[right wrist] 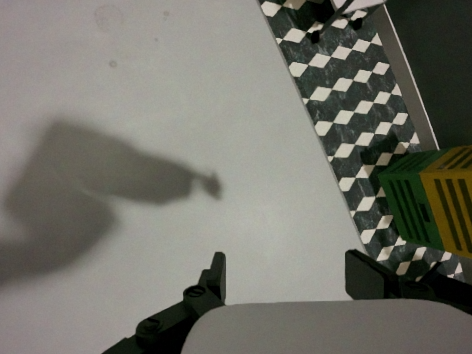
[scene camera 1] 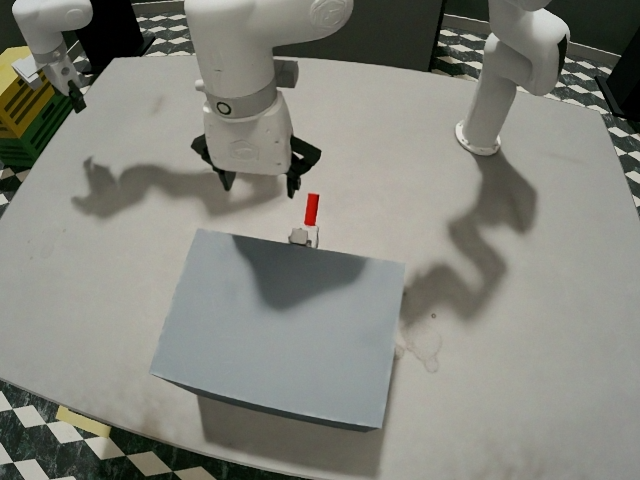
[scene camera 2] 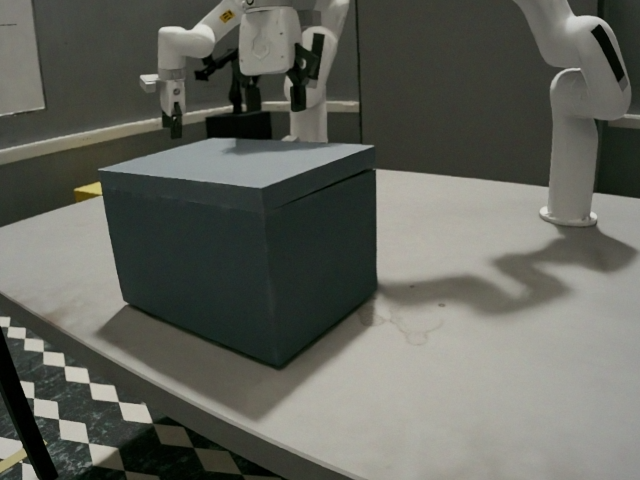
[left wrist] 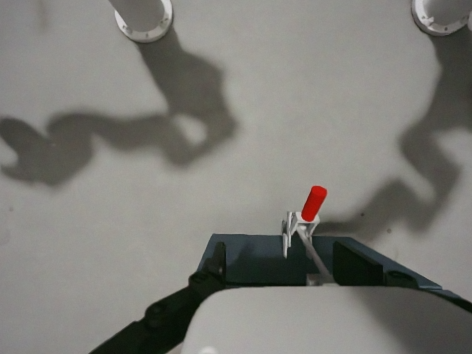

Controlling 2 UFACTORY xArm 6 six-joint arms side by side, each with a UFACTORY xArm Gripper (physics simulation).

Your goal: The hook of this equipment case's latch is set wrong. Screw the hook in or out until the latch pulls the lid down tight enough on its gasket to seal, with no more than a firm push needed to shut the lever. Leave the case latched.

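Seen in the pictures: left gripper, fingertip midpoint: point(scene camera 1: 261, 186) point(scene camera 2: 275, 111) point(left wrist: 279, 259); right gripper, fingertip midpoint: point(right wrist: 285, 271) point(scene camera 1: 71, 101) point(scene camera 2: 171, 132); left arm's base at its link origin: point(scene camera 1: 477, 138) point(scene camera 2: 567, 217) point(left wrist: 438, 8); right arm's base at its link origin: point(left wrist: 145, 15).
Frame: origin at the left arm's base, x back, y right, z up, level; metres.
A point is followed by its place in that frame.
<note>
The blue-grey case point(scene camera 1: 279, 351) {x -0.630, y 0.391, z 0.207 m} point(scene camera 2: 186, 253) {x -0.702, y 0.386, z 0.116 m} point(left wrist: 255, 262) {x -0.475, y 0.458, z 0.131 m} stands on the table with its lid point(scene camera 2: 237, 165) {x -0.636, y 0.350, z 0.207 m} down. A thin dark line shows between lid and body in scene camera 2. The latch's red lever point(scene camera 1: 311, 209) {x -0.394, y 0.381, z 0.171 m} point(left wrist: 314, 203) {x -0.385, y 0.386, z 0.177 m} sticks outward from the front face. A thin metal rod point(left wrist: 315, 252) {x -0.447, y 0.386, z 0.172 m} runs from the lever's pale mount toward a small bracket point(left wrist: 313, 280) {x -0.462, y 0.403, z 0.202 m}, partly hidden by my left gripper. My left gripper point(scene camera 1: 260, 190) {x -0.415, y 0.447, z 0.248 m} point(scene camera 2: 275, 103) {x -0.415, y 0.447, z 0.248 m} point(left wrist: 279, 259) {x -0.415, y 0.447, z 0.248 m} is open and empty, above and beside the latch. My right gripper point(scene camera 1: 77, 101) {x -0.110, y 1.028, z 0.167 m} point(scene camera 2: 173, 126) {x -0.110, y 1.028, z 0.167 m} point(right wrist: 285, 271) {x -0.110, y 1.028, z 0.167 m} is open, far from the case.
The left arm's base point(scene camera 2: 568, 217) {x -0.047, y -0.002, z 0.015 m} stands at the right of scene camera 2. A yellow and green crate point(scene camera 1: 31, 136) point(right wrist: 412, 210) stands beyond the edge of the table point(scene camera 1: 93, 310) {x -0.566, y 0.825, z 0.000 m}. A faint stain point(scene camera 1: 426, 348) point(scene camera 2: 416, 335) marks the table beside the case.
</note>
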